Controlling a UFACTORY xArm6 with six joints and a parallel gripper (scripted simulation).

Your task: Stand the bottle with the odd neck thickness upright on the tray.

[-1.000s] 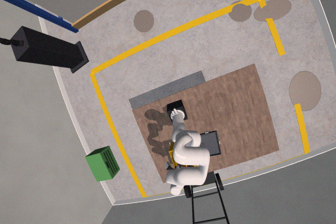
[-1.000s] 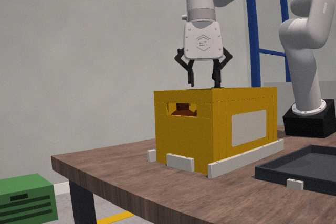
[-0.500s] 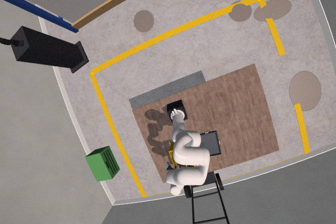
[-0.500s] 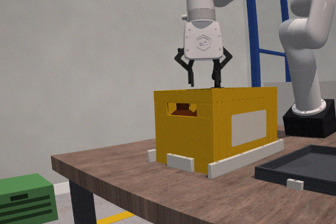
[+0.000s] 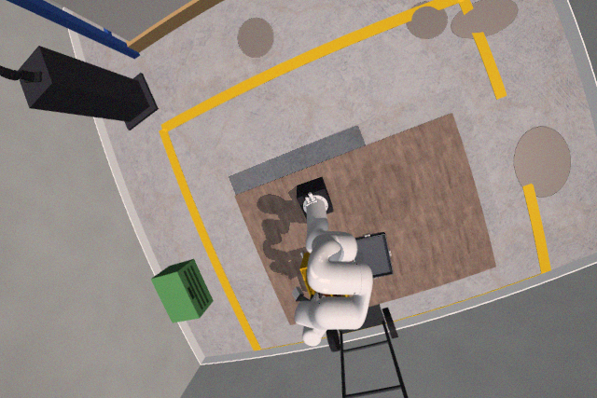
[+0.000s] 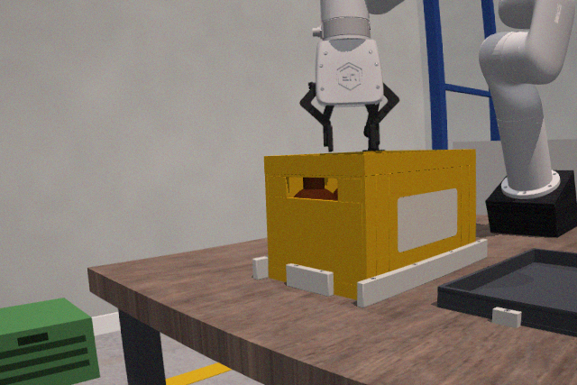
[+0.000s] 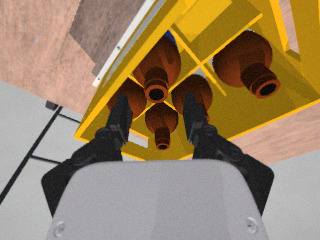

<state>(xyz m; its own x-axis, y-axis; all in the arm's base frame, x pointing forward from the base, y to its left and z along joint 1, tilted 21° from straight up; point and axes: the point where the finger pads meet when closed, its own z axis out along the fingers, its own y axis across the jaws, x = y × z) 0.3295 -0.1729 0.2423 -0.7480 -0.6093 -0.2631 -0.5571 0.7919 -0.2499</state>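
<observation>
Right now my hand is 50 mm to the right of the yellow crate and 110 mm above it. Also, from my hand: dark tray 30 mm ahead, 320 mm to the left, 180 mm below.
</observation>
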